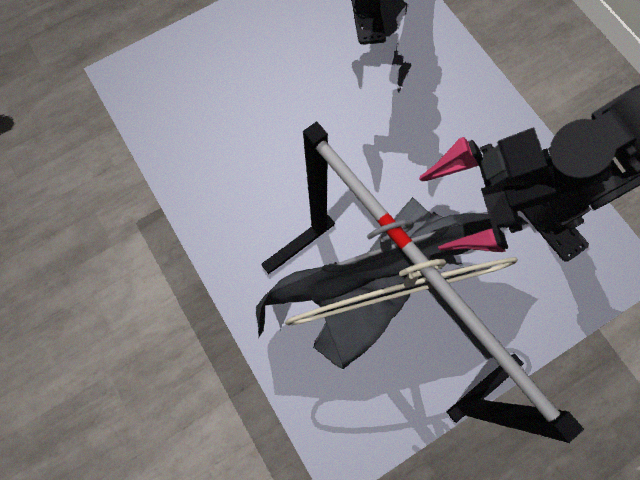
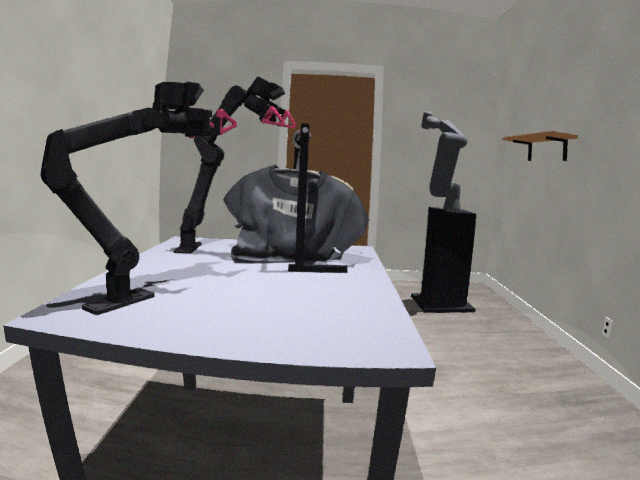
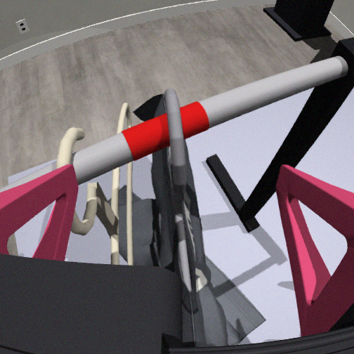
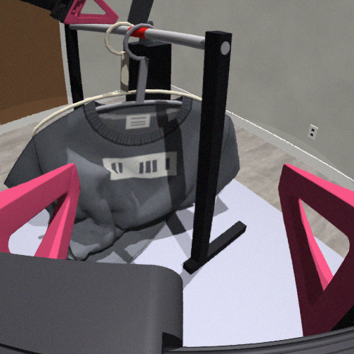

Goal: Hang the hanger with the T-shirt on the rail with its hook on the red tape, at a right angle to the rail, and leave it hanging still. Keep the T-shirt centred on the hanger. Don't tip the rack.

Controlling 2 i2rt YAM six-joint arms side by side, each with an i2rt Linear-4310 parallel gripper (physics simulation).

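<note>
The grey hanger's hook point(image 1: 379, 229) point(image 3: 171, 115) point(image 4: 128, 45) hangs over the rail point(image 1: 475, 320) point(image 3: 275, 90) point(image 4: 175, 37) on the red tape point(image 1: 395, 230) point(image 3: 147, 138) point(image 4: 138, 33), roughly crosswise to the rail. The dark grey T-shirt point(image 1: 330, 276) point(image 2: 258, 198) point(image 4: 75, 150) hangs on it, its collar about centred on the stem; its bottom is bunched at the table. My left gripper point(image 1: 430, 213) point(image 2: 279, 119) point(image 3: 176, 175) is open and empty, its fingertips apart on either side of the hook, back from the rail. My right gripper point(image 2: 214, 129) point(image 4: 178, 174) is open and empty, away from the shirt.
A beige empty hanger point(image 1: 356, 298) point(image 3: 116, 200) point(image 4: 65, 111) hangs close beside the T-shirt, its hook next to the tape. The rack's black post point(image 2: 302, 206) point(image 4: 210, 150) stands upright between my right gripper and part of the shirt. The rack stands on the table point(image 2: 289, 320).
</note>
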